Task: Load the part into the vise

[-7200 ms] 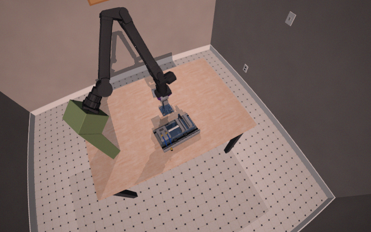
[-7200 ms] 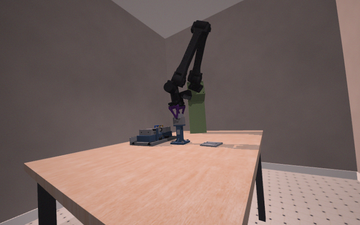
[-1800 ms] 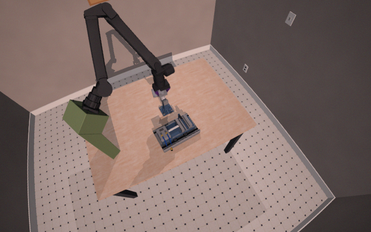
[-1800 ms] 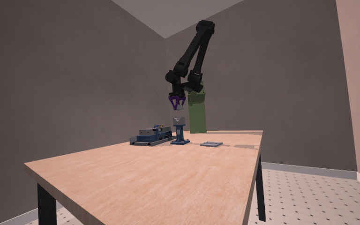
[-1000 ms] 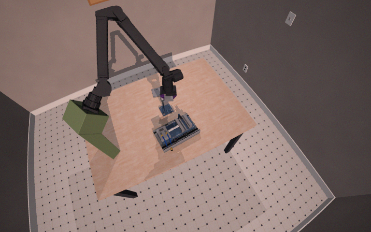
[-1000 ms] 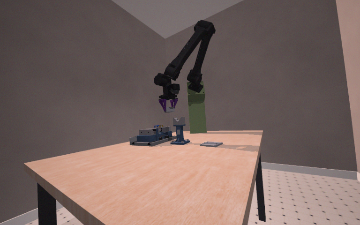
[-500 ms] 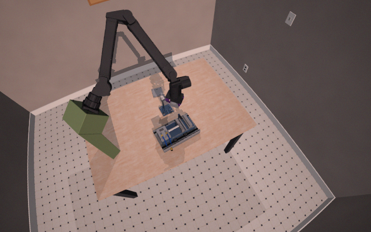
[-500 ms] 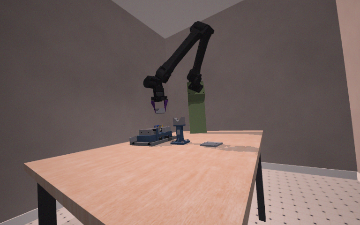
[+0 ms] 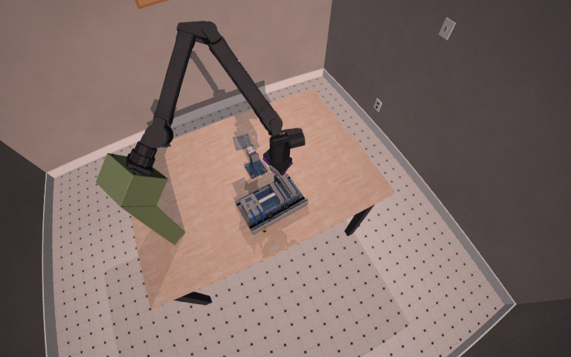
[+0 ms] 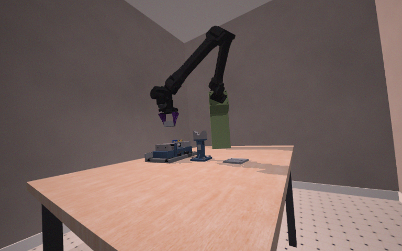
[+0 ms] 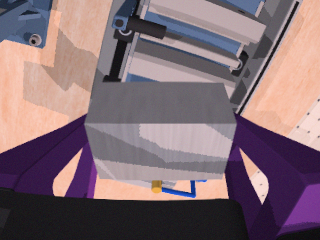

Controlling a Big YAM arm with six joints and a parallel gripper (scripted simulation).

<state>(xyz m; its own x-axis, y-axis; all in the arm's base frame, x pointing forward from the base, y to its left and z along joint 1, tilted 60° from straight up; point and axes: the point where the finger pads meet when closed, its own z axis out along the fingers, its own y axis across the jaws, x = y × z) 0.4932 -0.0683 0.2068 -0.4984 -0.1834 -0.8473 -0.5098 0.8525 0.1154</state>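
Right now the fixed jaw is 5 cm ahead of my hand, 1 cm to the right of it and 14 cm below it. Round my hand: work stop rod: 2 cm to the left, 12 cm below; moving jaw: 1 cm behind, 4 cm to the right, 14 cm below; part: 1 cm below.
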